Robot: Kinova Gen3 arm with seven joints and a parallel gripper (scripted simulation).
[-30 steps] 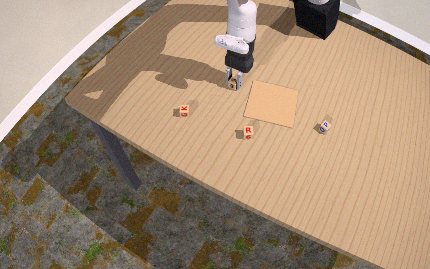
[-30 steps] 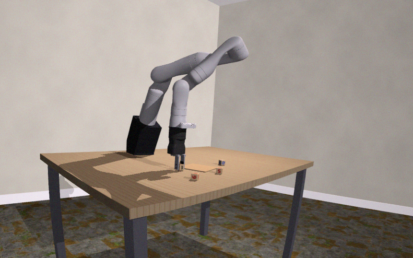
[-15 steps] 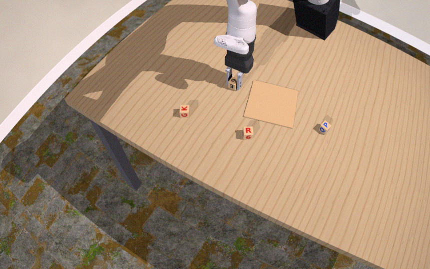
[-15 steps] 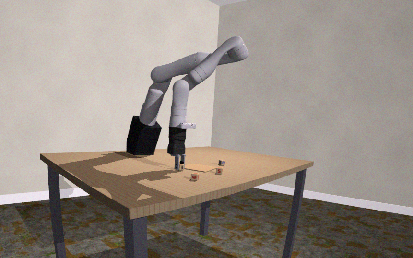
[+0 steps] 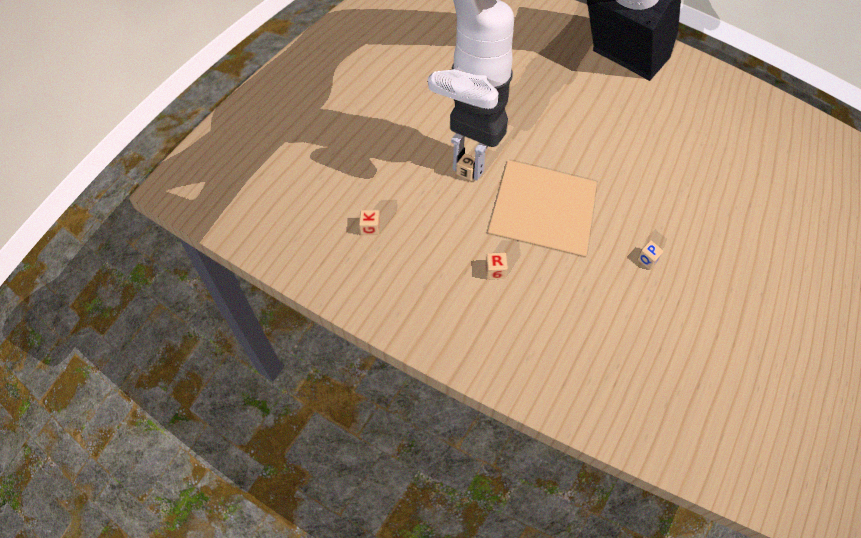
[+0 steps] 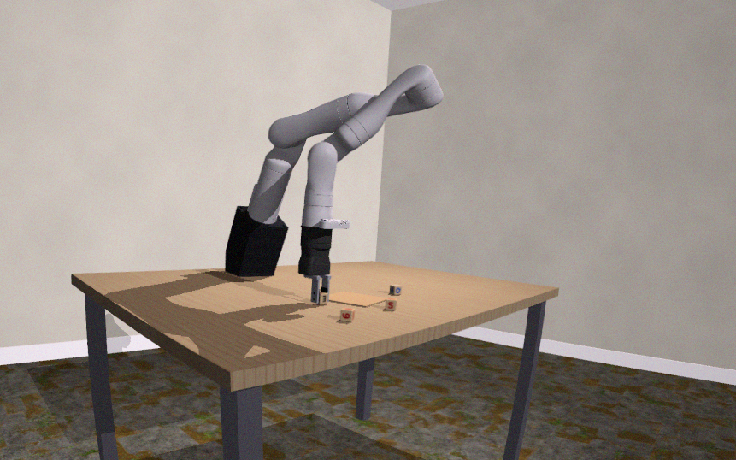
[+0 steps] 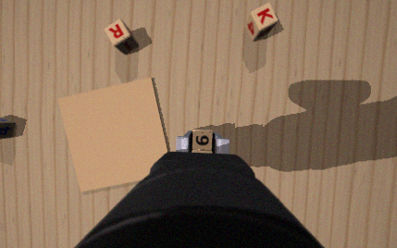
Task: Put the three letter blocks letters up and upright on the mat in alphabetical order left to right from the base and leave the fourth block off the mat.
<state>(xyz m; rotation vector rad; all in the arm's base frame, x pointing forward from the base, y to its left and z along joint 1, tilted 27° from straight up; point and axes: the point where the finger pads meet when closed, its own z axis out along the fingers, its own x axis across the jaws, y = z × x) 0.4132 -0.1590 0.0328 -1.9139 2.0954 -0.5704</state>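
My hand is 10 mm above the block. Also, from my hand: tan mat 120 mm to the left, 20 mm below, 10 mm ahead.
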